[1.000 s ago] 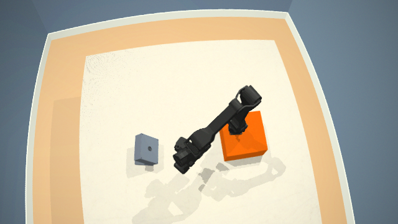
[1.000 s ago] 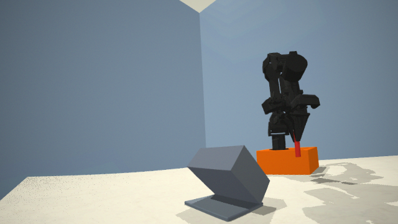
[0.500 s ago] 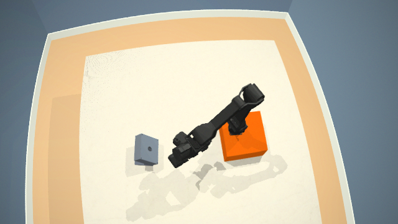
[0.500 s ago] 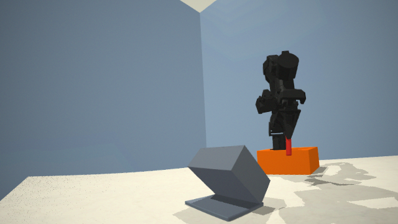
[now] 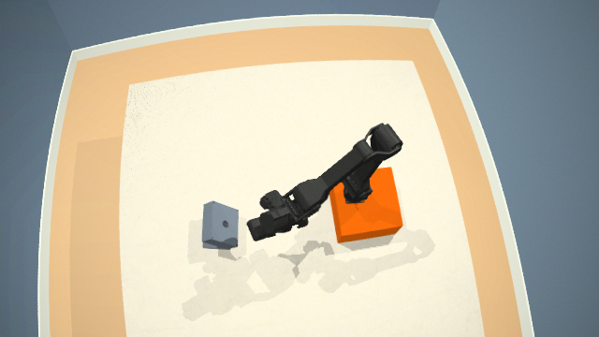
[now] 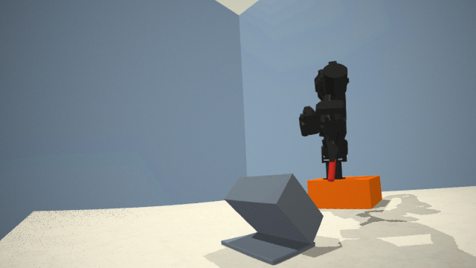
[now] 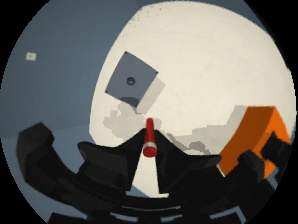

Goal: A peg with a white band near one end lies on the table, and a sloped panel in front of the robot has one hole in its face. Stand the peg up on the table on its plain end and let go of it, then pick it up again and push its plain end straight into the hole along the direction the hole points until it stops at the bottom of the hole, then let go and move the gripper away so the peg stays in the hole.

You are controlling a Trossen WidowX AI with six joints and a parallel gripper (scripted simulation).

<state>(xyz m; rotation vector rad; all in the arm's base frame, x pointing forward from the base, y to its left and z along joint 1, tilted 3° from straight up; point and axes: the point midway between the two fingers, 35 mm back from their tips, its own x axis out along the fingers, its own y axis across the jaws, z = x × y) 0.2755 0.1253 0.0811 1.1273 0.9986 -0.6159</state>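
My gripper tip is 15 cm short of the grey sloped panel, 5 cm to the left of it and 8 cm above it. Round my gripper tip: red peg: 1 cm behind, 1 cm above; grey foot plate: 17 cm ahead, 5 cm to the right, 14 cm below.
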